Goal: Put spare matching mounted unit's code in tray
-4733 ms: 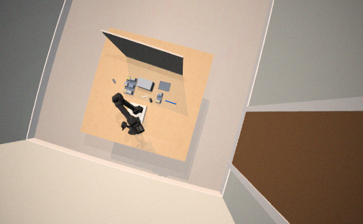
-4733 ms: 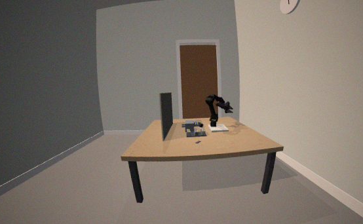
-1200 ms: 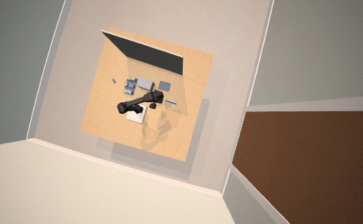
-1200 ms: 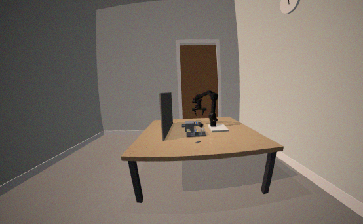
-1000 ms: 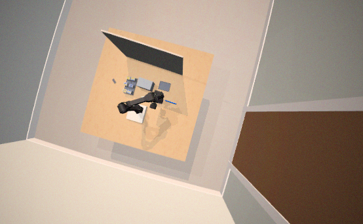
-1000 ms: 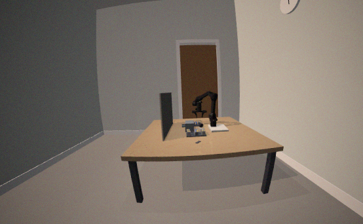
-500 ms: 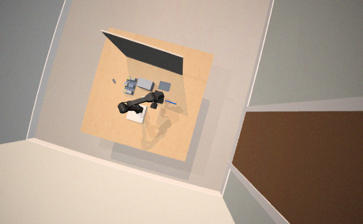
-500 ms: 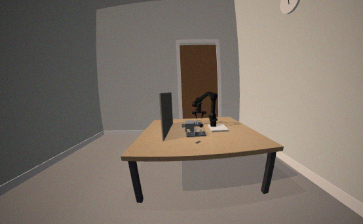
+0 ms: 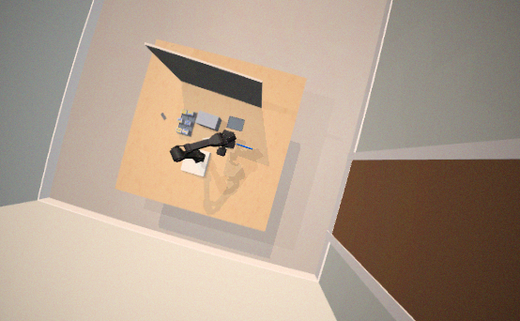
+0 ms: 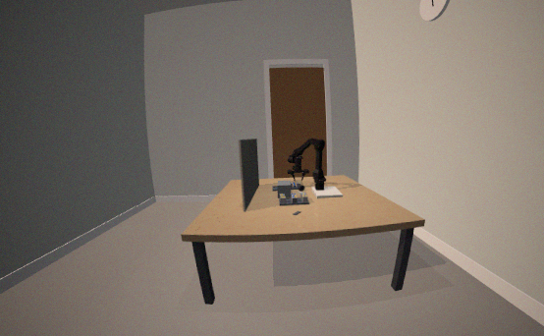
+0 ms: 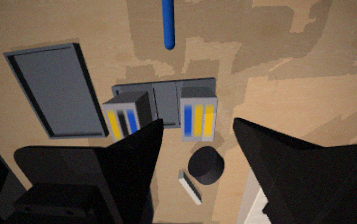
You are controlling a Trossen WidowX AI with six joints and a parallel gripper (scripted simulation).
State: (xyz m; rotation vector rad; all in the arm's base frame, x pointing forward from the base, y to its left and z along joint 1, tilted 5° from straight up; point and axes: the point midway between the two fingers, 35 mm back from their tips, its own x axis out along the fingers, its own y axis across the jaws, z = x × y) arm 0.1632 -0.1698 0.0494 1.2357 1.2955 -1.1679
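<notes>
My gripper tip is 60 mm above the flat grey holder plate, 40 mm short of it and 10 mm to the right of it. Round my gripper tip: blue rod: 130 mm to the right, 60 mm below, 30 mm ahead; grey tray: 180 mm ahead, 60 mm below; dark round object: 90 mm to the left, 40 mm below, 20 mm behind.
</notes>
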